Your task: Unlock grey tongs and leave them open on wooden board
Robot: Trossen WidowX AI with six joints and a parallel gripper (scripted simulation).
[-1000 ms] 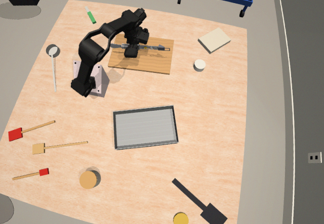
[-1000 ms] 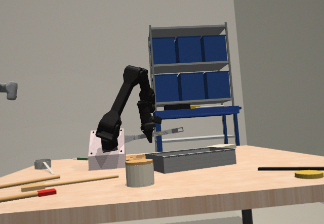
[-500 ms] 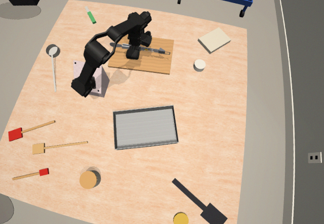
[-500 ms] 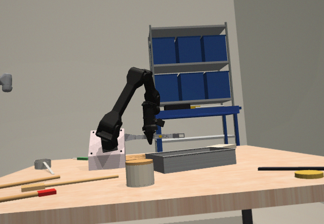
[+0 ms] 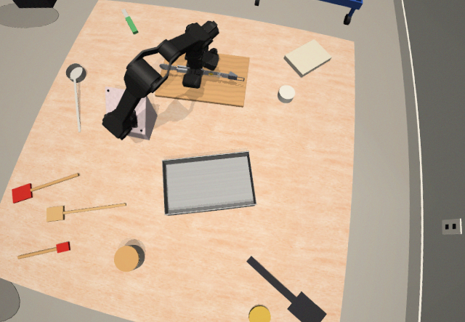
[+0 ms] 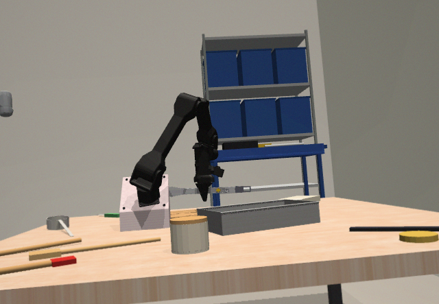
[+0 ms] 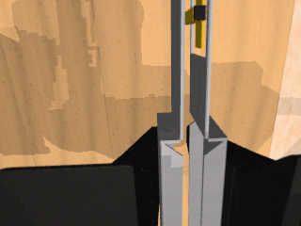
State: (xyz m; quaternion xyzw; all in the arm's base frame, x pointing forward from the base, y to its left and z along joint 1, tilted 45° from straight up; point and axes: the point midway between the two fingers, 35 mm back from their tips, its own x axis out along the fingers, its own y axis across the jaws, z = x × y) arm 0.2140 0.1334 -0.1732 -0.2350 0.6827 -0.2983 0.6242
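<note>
Right now my gripper tip is 50 mm above the wooden board, 40 mm to the right of it and 10 mm short of it. The rest, counted from my gripper tip: yellow lock piece (50 mm ahead, 40 mm above); white cylinder (360 mm ahead, 40 mm below, 10 mm to the right); grey roasting tin (410 mm to the right, 90 mm ahead, 30 mm below).
</note>
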